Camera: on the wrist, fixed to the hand. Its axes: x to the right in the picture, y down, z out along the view.
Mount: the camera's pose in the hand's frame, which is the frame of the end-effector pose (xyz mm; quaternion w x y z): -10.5 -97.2 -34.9 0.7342 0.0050 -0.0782 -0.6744
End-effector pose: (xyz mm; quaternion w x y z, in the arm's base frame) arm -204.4 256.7 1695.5 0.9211 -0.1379 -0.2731 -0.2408
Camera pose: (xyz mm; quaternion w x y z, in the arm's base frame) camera -247.3 164.9 1673.1 0.4932 0.0687 -0.3667 -0.7858
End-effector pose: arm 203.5 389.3 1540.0 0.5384 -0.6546 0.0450 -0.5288
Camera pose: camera 123.4 413.4 1601.5 0.0455 -0.5496 -0.4532 -0.7004
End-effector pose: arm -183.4 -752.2 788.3 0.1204 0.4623 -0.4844 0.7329
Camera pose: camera -136.6 -671.9 834.6 0.5425 0.7240 -0.0496 0.4232
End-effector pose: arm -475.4 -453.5 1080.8 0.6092 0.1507 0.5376 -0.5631
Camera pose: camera -572.6 -451.6 1117.3 0.1088 -0.2929 0.4459 -0.8388
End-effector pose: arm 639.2 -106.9 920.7 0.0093 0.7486 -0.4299 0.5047
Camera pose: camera 675.3 -23.4 970.6 0.3098 0.8790 0.1910 0.3079
